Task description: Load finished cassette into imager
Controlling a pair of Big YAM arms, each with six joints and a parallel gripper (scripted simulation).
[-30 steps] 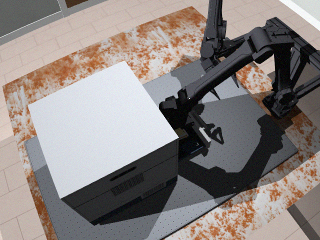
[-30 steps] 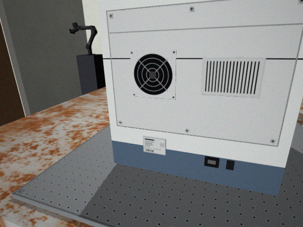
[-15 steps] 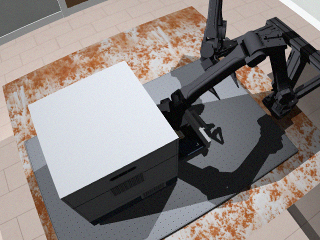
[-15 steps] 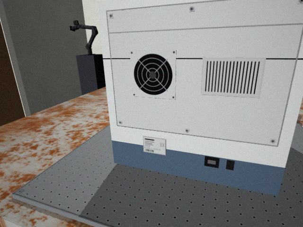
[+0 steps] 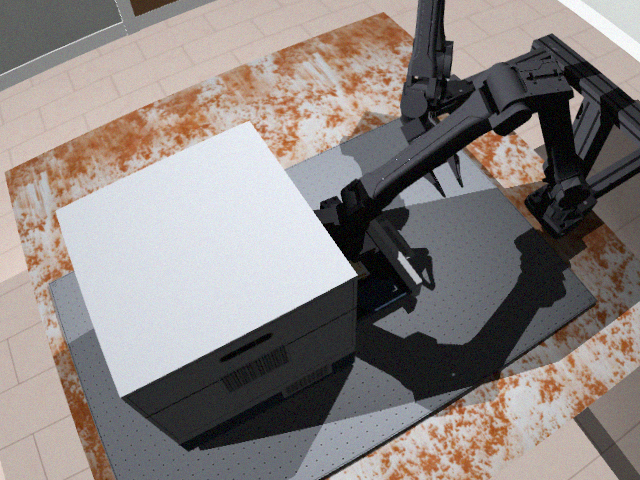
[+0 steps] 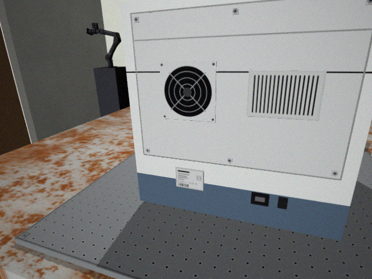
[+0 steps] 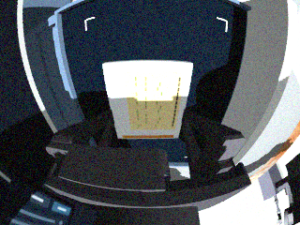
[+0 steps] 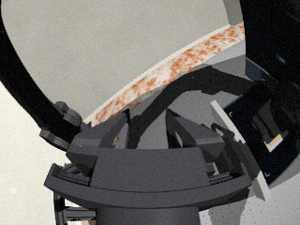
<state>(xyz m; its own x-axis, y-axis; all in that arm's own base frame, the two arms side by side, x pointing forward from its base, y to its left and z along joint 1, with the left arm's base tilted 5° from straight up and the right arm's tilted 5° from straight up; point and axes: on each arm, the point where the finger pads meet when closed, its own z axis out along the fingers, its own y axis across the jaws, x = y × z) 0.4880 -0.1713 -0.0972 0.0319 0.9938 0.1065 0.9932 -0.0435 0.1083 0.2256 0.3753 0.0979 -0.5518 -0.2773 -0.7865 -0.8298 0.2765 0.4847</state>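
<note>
The finished cassette lies 10 mm to the right of my left hand and 10 mm below it.
</note>
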